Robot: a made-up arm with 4 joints. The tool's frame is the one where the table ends.
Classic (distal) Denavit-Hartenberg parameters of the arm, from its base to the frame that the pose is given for. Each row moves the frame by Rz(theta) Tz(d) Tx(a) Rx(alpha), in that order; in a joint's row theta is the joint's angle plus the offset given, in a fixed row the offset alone. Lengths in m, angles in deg.
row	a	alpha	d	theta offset
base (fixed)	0	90	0.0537	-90
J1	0.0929	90	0.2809	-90
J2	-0.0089	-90	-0.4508	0
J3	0.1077	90	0.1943	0
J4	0.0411	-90	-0.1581	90
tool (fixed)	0	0	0.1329	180
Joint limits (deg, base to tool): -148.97..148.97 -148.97..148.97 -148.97..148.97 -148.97..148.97
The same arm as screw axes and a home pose.
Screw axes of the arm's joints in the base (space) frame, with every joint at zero. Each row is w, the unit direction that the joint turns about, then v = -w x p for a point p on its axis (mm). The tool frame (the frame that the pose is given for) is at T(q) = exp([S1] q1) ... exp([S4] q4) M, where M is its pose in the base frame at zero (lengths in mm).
S1 = (-1, 0, 0, 0, -53.7, 0)
S2 = (0, 1, 0, 39.2, 0, -280.9)
S3 = (-1, 0, 0, 0, 30.3, -450.8)
S4 = (0, 1, 0, 138, 0, -475.2)
M: xyz -516.3 -608.9 -5.1 (mm) quaternion w x y z 1 0 0 0
Joint limits (deg, base to tool): -148.97..148.97 -148.97..148.97 -148.97..148.97 -148.97..148.97

